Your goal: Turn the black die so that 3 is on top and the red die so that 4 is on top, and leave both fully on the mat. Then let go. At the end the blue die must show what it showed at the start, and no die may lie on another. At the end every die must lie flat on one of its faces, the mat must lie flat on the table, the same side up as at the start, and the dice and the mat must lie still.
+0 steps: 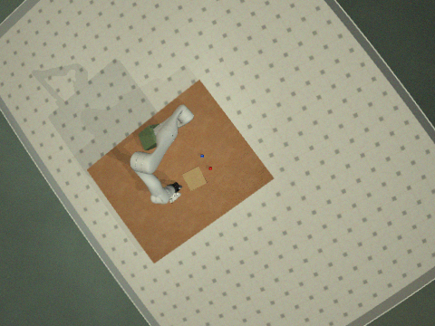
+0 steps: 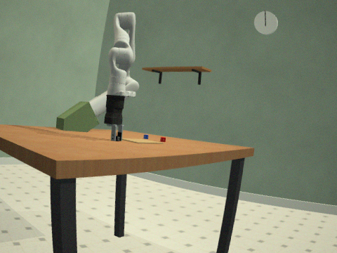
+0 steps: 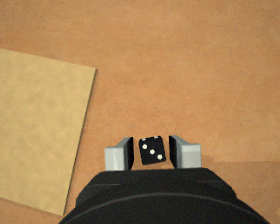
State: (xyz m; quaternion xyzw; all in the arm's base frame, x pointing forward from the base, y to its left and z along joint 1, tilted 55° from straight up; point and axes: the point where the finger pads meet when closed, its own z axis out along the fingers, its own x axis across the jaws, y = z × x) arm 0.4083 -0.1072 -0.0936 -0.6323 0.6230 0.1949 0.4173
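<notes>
The black die is 1 cm below my hand. From my hand the other things lie so: tan mat (14 cm to the left, 2 cm below); blue die (10 cm behind, 28 cm to the left, 1 cm below); red die (1 cm ahead, 28 cm to the left, 1 cm below).
</notes>
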